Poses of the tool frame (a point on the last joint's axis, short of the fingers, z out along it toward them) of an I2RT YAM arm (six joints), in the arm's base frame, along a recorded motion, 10 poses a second.
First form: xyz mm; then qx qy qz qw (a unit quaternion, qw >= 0).
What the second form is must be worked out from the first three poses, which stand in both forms.
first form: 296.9 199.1 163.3 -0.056 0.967 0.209 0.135
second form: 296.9 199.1 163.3 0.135 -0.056 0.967 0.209
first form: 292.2 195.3 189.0 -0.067 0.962 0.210 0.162
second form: 292.2 195.3 189.0 0.162 -0.067 0.962 0.210
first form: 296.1 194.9 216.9 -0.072 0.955 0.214 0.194
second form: 296.1 194.9 216.9 0.194 -0.072 0.955 0.214
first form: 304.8 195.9 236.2 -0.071 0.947 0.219 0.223
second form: 304.8 195.9 236.2 0.223 -0.071 0.947 0.219
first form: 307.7 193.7 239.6 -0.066 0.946 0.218 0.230
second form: 307.7 193.7 239.6 0.230 -0.066 0.946 0.218
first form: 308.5 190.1 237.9 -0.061 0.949 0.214 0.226
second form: 308.5 190.1 237.9 0.226 -0.061 0.949 0.214
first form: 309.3 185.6 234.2 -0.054 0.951 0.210 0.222
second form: 309.3 185.6 234.2 0.222 -0.054 0.951 0.210
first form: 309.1 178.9 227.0 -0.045 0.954 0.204 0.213
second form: 309.1 178.9 227.0 0.213 -0.045 0.954 0.204
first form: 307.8 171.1 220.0 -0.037 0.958 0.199 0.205
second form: 307.8 171.1 220.0 0.205 -0.037 0.958 0.199
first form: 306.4 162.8 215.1 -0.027 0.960 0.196 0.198
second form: 306.4 162.8 215.1 0.198 -0.027 0.960 0.196
